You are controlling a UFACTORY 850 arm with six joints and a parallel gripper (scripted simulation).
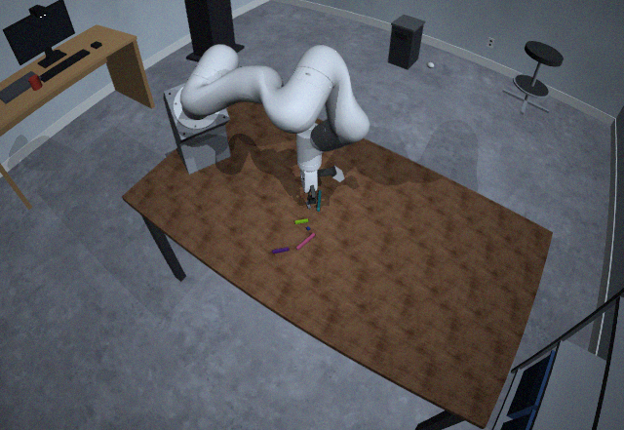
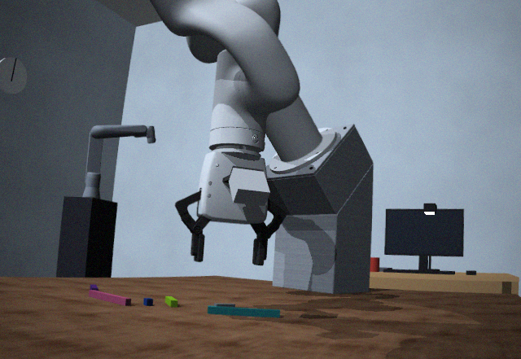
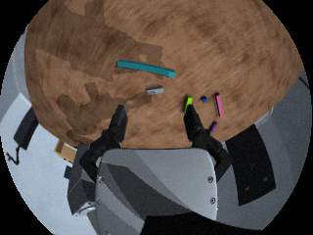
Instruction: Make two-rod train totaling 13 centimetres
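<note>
The grey rod lies 70 mm below my hand. The rest, counted from my hand: blue rod: 100 mm to the right, 70 mm below, 50 mm ahead; turquoise rod: 70 mm below, 40 mm to the left, 20 mm ahead; lime rod: 80 mm to the right, 70 mm below, 10 mm ahead.
</note>
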